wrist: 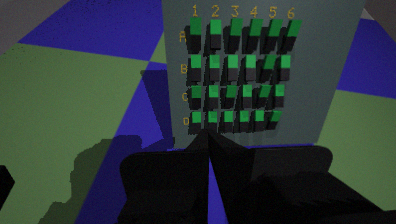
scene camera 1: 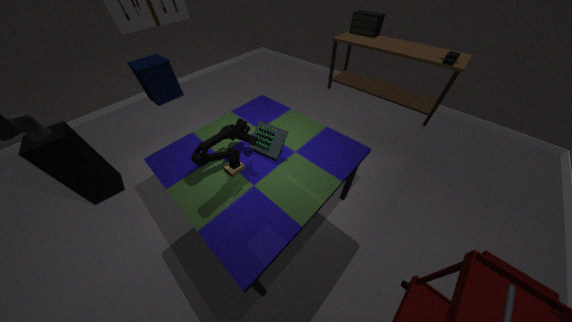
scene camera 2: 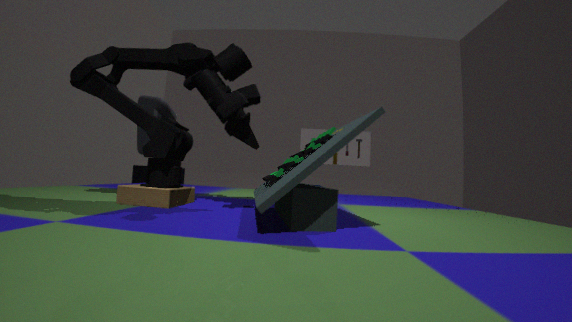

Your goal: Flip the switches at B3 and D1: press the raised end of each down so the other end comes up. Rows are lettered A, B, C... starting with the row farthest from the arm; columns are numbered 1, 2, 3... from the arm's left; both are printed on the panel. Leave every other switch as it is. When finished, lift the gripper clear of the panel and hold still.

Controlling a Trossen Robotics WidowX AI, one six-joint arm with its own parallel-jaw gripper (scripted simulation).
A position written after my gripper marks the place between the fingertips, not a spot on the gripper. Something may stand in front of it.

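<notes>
Nothing is held by my gripper (scene camera 2: 257, 148), which is shut. I can also see the gripper at (wrist: 205, 133).
</notes>
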